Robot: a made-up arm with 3 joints. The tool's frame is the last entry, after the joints. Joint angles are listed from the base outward.
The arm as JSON. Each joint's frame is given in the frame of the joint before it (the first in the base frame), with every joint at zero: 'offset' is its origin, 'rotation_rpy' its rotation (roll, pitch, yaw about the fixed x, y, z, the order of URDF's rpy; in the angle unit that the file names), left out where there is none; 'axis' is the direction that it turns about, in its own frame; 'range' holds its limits. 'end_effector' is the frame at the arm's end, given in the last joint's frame.
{
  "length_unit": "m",
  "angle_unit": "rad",
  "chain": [
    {
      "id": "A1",
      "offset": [
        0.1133,
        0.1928,
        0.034
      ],
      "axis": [
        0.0,
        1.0,
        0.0
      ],
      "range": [
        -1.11,
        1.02
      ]
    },
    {
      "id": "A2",
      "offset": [
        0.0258,
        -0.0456,
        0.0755
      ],
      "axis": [
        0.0,
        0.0,
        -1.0
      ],
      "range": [
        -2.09,
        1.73
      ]
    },
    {
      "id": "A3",
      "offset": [
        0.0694,
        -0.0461,
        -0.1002
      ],
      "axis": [
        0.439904,
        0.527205,
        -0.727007
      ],
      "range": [
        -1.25,
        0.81
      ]
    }
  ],
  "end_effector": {
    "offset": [
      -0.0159,
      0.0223,
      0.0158
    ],
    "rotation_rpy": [
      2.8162,
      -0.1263,
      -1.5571
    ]
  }
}
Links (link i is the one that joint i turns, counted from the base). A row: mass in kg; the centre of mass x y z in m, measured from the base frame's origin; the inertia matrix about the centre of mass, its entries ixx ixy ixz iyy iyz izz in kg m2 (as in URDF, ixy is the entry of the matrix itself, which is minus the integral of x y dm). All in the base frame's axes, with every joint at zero. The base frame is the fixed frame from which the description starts. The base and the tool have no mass.
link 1: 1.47; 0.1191 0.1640 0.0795; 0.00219 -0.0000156 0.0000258 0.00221 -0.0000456 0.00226
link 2: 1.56; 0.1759 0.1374 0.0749; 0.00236 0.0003 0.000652 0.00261 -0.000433 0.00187
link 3: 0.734; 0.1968 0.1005 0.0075; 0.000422 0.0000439 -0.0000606 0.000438 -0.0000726 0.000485
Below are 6 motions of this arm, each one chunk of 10 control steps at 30 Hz.
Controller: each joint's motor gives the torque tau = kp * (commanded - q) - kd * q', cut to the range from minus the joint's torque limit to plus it. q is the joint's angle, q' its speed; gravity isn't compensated. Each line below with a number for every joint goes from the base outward.
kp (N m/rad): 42 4.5 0.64
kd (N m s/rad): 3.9 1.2 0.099
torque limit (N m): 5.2 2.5 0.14
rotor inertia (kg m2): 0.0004 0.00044 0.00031
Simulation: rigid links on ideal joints. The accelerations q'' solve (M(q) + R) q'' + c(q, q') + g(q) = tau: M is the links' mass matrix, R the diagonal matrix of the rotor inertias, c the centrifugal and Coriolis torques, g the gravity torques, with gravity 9.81 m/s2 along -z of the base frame. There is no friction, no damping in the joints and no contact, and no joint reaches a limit. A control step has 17 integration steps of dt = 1/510 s. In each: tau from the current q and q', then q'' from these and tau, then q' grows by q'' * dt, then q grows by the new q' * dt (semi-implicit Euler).
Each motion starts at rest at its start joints. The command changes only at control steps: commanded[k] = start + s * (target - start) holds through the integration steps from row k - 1 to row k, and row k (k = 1, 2, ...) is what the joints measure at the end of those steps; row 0 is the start. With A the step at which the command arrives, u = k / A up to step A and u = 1 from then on. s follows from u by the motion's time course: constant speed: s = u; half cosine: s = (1 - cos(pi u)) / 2; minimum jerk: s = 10 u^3 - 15 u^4 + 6 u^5; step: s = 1 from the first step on.
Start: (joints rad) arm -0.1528 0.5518 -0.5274
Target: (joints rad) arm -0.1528 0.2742 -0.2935
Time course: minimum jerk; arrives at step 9
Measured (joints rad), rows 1 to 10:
1: -0.1455 0.5546 -0.5318
2: -0.1398 0.5558 -0.5335
3: -0.1359 0.5526 -0.5292
4: -0.1331 0.5438 -0.5175
5: -0.1311 0.5292 -0.4987
6: -0.1296 0.5099 -0.4751
7: -0.1284 0.4880 -0.4499
8: -0.1274 0.4662 -0.4265
9: -0.1266 0.4462 -0.4072
10: -0.1259 0.4285 -0.3919

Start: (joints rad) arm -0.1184 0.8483 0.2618
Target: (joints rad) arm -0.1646 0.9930 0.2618
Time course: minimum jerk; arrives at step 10
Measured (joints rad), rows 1 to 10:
1: -0.1128 0.8511 0.2485
2: -0.1092 0.8548 0.2335
3: -0.1082 0.8596 0.2216
4: -0.1098 0.8664 0.2123
5: -0.1135 0.8755 0.2049
6: -0.1189 0.8868 0.1990
7: -0.1249 0.8997 0.1944
8: -0.1308 0.9132 0.1908
9: -0.1357 0.9263 0.1878
10: -0.1394 0.9382 0.1855

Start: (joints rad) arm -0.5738 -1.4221 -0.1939
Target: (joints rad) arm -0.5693 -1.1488 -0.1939
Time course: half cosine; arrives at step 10
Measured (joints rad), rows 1 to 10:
1: -0.5703 -1.4323 -0.1915
2: -0.5675 -1.4414 -0.1894
3: -0.5655 -1.4459 -0.1879
4: -0.5639 -1.4455 -0.1868
5: -0.5625 -1.4402 -0.1859
6: -0.5614 -1.4302 -0.1853
7: -0.5603 -1.4167 -0.1848
8: -0.5592 -1.4009 -0.1844
9: -0.5583 -1.3842 -0.1839
10: -0.5576 -1.3683 -0.1836

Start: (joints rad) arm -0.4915 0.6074 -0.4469
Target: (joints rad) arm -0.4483 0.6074 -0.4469
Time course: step
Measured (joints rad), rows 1 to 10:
1: -0.4752 0.6174 -0.4532
2: -0.4627 0.6283 -0.4591
3: -0.4540 0.6377 -0.4639
4: -0.4481 0.6459 -0.4677
5: -0.4440 0.6530 -0.4707
6: -0.4411 0.6591 -0.4731
7: -0.4392 0.6645 -0.4750
8: -0.4379 0.6692 -0.4766
9: -0.4370 0.6734 -0.4779
10: -0.4364 0.6770 -0.4789

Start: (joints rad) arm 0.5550 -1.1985 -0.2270
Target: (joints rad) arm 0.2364 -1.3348 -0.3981
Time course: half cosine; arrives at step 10
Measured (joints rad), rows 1 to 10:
1: 0.5652 -1.1904 -0.2451
2: 0.5670 -1.1821 -0.2647
3: 0.5575 -1.1767 -0.2836
4: 0.5374 -1.1743 -0.3030
5: 0.5082 -1.1751 -0.3234
6: 0.4727 -1.1789 -0.3445
7: 0.4340 -1.1851 -0.3659
8: 0.3961 -1.1932 -0.3863
9: 0.3624 -1.2022 -0.4048
10: 0.3362 -1.2113 -0.4200

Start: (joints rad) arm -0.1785 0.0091 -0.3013
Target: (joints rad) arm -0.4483 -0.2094 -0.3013
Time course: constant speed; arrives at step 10
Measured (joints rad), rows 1 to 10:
1: -0.1765 0.0089 -0.3074
2: -0.1825 0.0068 -0.3134
3: -0.1952 0.0023 -0.3181
4: -0.2126 -0.0042 -0.3217
5: -0.2331 -0.0124 -0.3243
6: -0.2559 -0.0220 -0.3261
7: -0.2802 -0.0329 -0.3272
8: -0.3057 -0.0449 -0.3277
9: -0.3318 -0.0579 -0.3277
10: -0.3585 -0.0718 -0.3273

